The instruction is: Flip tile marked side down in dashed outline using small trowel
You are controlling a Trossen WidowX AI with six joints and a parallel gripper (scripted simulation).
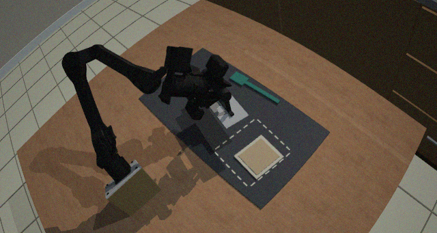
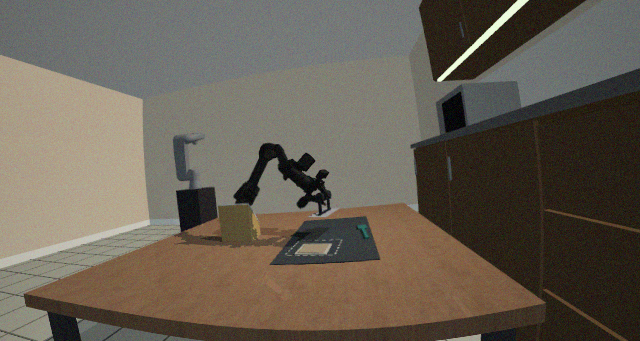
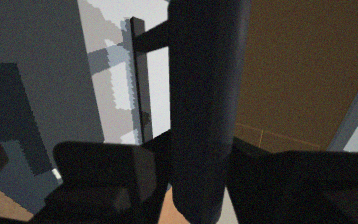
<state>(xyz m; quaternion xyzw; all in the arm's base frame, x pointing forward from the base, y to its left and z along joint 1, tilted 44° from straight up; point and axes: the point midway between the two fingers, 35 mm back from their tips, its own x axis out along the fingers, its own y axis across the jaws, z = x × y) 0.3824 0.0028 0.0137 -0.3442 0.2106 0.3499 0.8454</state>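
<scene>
The teal flat tool lies 140 mm below my gripper tip, 130 mm ahead of it and 70 mm to the left of it. Round my gripper tip: dark mat (170 mm below, 30 mm to the left, 10 mm behind); then tile (160 mm to the right, 140 mm below, 40 mm behind); then trowel (30 mm behind, 10 mm below).
</scene>
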